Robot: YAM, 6 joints.
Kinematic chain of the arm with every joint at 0, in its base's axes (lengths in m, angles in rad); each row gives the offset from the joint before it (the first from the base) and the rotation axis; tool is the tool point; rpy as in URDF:
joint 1: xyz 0 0 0.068 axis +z
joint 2: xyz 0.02 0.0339 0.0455 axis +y
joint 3: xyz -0.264 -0.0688 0 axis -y
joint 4: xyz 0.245 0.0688 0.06 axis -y
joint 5: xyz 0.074 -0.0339 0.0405 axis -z
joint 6: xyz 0.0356 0 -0.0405 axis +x
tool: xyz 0 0 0 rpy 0 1.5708 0
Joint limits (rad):
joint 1: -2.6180..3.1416
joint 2: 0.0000..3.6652
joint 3: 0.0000..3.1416
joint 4: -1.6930..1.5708
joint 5: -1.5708..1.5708
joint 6: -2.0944..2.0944
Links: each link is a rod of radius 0.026 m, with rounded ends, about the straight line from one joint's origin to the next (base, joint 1, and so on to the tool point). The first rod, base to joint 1, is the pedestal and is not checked.
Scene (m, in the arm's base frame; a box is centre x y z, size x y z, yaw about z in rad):
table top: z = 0
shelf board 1: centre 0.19 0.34 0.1 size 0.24 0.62 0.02 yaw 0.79
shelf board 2: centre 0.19 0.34 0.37 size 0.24 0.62 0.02 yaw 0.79
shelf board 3: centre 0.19 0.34 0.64 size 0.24 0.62 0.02 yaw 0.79
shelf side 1: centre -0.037 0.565 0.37 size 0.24 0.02 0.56 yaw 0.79
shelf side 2: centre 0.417 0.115 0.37 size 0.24 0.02 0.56 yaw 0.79
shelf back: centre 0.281 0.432 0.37 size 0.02 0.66 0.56 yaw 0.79
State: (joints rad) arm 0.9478 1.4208 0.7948 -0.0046 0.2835 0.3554
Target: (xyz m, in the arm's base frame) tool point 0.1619 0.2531 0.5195
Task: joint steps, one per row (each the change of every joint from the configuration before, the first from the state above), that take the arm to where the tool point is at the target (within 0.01 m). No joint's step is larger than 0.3 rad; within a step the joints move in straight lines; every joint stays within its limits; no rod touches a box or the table.
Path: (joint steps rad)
1: 0.0595 -0.2638 -0.1147 -0.1675 -0.0007 0.0000
2: 0.0595 -0.2638 -0.1148 -0.1676 -0.0008 0.0000
3: 0.0595 -0.2638 -0.1147 -0.1675 -0.0007 0.0000
4: 0.0334 0.1008 0.2814 0.2108 -0.0192 0.0000
5: 0.0334 0.1008 0.2814 0.2107 -0.0191 0.0000
6: 0.0334 0.1008 0.2815 0.2108 -0.0191 0.0000
7: -0.0979 0.2256 0.1348 0.0523 0.0116 0.0000
8: -0.0979 0.2256 0.1349 0.0522 0.0116 0.0000

